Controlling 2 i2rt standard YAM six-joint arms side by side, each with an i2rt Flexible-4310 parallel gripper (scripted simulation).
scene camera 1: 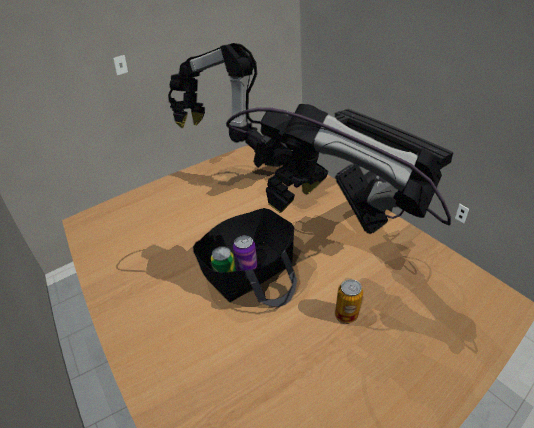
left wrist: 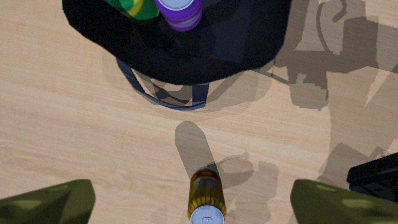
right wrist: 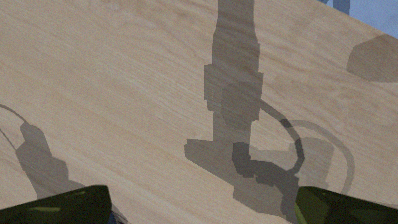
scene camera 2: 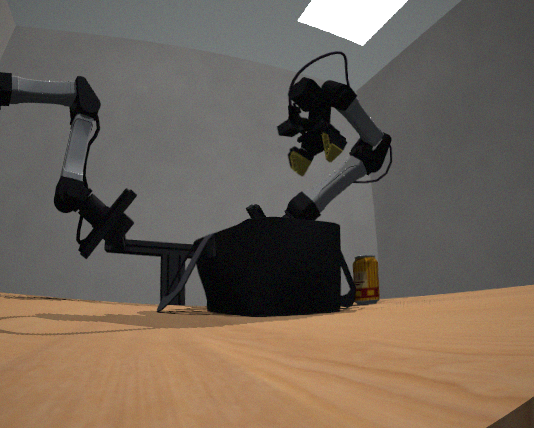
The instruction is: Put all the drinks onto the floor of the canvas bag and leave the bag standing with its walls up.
Note:
The pictures show: my left gripper, my right gripper, a black canvas bag and an orange can.
My left gripper also shows in the left wrist view and in scene camera 2.

